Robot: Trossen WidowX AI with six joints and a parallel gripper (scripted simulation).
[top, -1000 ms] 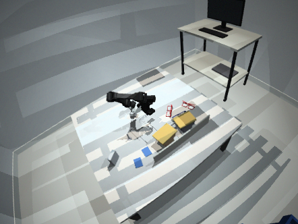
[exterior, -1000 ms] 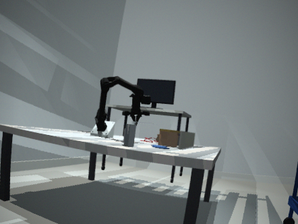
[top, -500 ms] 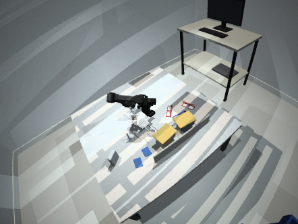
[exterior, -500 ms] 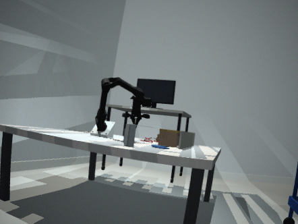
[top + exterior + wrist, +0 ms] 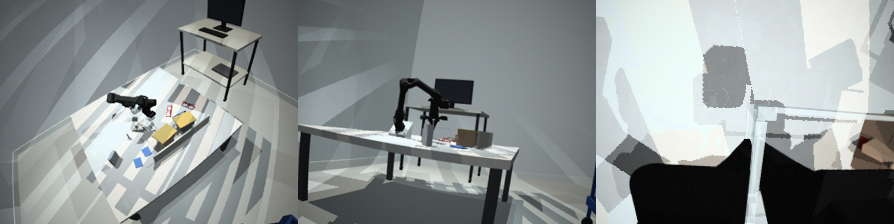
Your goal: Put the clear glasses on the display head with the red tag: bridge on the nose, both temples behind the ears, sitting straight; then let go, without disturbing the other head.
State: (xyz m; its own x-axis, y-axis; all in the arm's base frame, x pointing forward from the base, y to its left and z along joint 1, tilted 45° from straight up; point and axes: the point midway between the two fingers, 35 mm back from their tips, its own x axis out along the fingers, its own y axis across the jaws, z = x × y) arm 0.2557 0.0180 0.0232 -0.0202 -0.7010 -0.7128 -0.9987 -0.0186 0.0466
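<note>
The brown display head is 220 mm ahead of my gripper tip, 20 mm to the right of it and 20 mm below it. Round my gripper tip: grey block 110 mm ahead, 460 mm to the right, 20 mm below; long grey wall 370 mm ahead, 70 mm to the left, 30 mm below.
</note>
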